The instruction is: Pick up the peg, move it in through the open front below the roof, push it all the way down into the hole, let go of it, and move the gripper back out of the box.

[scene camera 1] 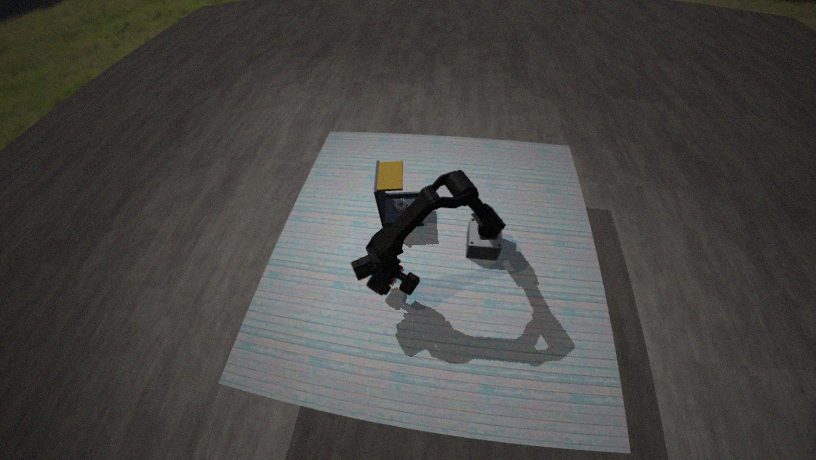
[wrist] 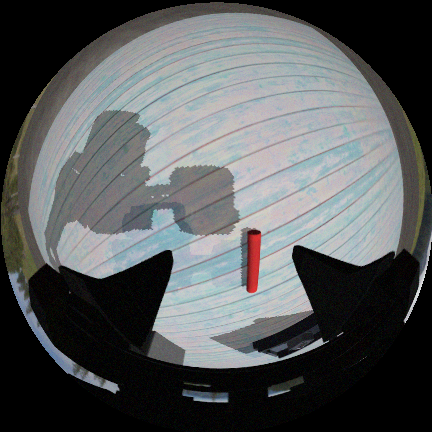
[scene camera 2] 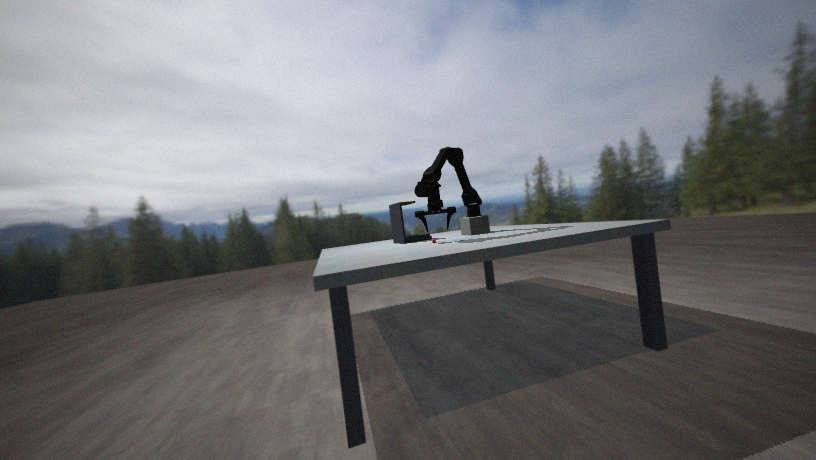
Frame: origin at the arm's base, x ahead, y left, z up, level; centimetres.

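Where they show: gripper, fingertip midpoint: (scene camera 1: pixel 393 282) (wrist: pixel 234 255) (scene camera 2: pixel 437 230); arm's base at its link origin: (scene camera 1: pixel 488 231) (scene camera 2: pixel 474 216).
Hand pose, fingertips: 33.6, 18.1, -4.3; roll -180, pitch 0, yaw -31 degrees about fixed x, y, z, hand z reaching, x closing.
Each offset is from my fingertips to the top centre of the thing, as dx, dy, dz. "*": to the spot under its first point. Level surfaces: height alone.
The red peg @(-0.1, -5.0, -4.2) (wrist: pixel 254 261) (scene camera 2: pixel 434 241) lies on its side on the table; in scene camera 1 the arm mostly hides it. My gripper (wrist: pixel 234 255) (scene camera 2: pixel 439 229) (scene camera 1: pixel 393 281) is wide open and empty, a little above the table. In the wrist view the peg shows between the two fingers, nearer the right one, and touches neither. The dark box @(-1.3, -34.7, +16.8) (scene camera 1: pixel 380 208) (scene camera 2: pixel 396 222) (wrist: pixel 300 333) stands on the table behind the gripper in scene camera 1. Its yellow roof @(* +2.0, -34.3, +16.8) (scene camera 1: pixel 389 175) is held up by a tall wall. The block with the hole @(* -0.7, -36.2, -2.6) (scene camera 1: pixel 401 204) sits in its base, and the arm partly covers the box.
The grey arm base (scene camera 1: pixel 483 250) (scene camera 2: pixel 474 225) stands to the right of the box. The striped pale table @(dz -5.6) (scene camera 1: pixel 320 342) (scene camera 2: pixel 365 265) (wrist: pixel 300 115) carries everything. The shadow of the arm falls across the table.
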